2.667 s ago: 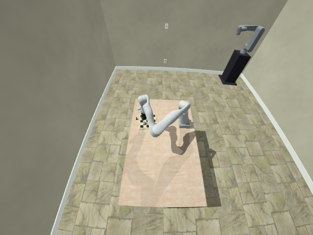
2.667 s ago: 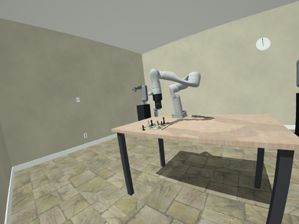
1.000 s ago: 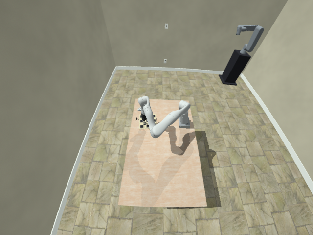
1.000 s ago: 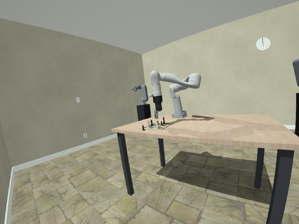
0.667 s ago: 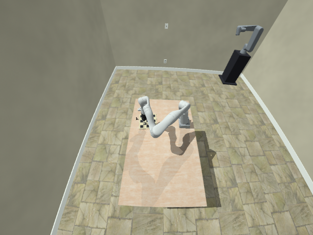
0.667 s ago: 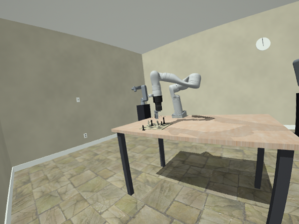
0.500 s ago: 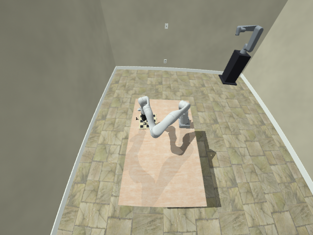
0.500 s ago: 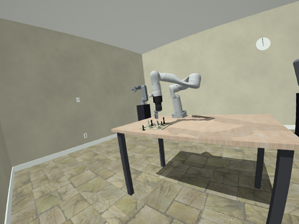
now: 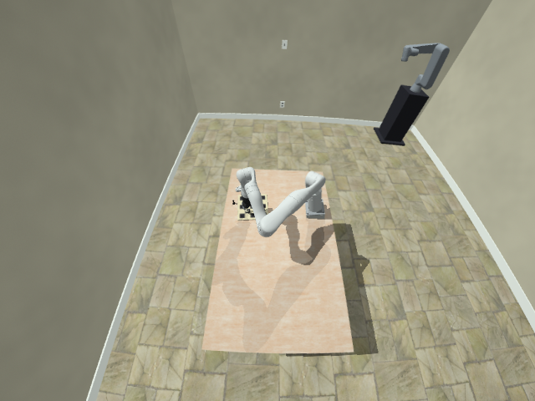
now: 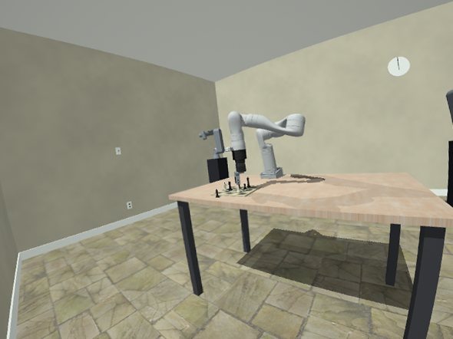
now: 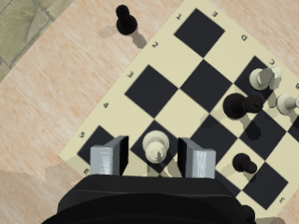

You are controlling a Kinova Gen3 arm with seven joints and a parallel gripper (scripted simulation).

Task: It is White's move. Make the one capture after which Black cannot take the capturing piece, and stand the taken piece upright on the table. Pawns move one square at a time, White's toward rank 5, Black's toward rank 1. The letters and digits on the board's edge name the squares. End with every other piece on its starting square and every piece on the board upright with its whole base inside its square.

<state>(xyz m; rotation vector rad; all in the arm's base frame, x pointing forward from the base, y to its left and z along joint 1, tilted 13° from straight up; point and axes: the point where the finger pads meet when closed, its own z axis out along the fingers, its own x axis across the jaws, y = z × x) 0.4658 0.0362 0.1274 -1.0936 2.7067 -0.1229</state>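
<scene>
My hand is 30 mm above the white chess piece. From my hand the other things lie so: white piece 30 mm behind, 120 mm to the right, 50 mm below; chessboard 40 mm behind, 40 mm to the right, 70 mm below.
</scene>
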